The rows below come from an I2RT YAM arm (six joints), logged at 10 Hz.
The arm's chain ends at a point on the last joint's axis. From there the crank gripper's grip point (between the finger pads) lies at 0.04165 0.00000 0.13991 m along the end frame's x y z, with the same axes.
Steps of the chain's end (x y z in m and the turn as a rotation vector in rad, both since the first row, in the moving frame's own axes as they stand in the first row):
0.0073, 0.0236, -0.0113, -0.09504, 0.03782, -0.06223
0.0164, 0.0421, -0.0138, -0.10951, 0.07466, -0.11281
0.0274, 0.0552, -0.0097, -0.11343, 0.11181, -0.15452
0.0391, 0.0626, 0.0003, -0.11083, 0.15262, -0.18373
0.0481, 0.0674, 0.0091, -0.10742, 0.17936, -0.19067
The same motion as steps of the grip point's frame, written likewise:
0.0129, 0.0340, -0.0135, -0.09504, 0.03782, -0.06223
0.0273, 0.0519, -0.0179, -0.10951, 0.07466, -0.11281
0.0434, 0.0631, -0.0157, -0.11343, 0.11181, -0.15452
0.0604, 0.0681, -0.0080, -0.11083, 0.15262, -0.18373
0.0729, 0.0716, -0.0009, -0.10742, 0.17936, -0.19067

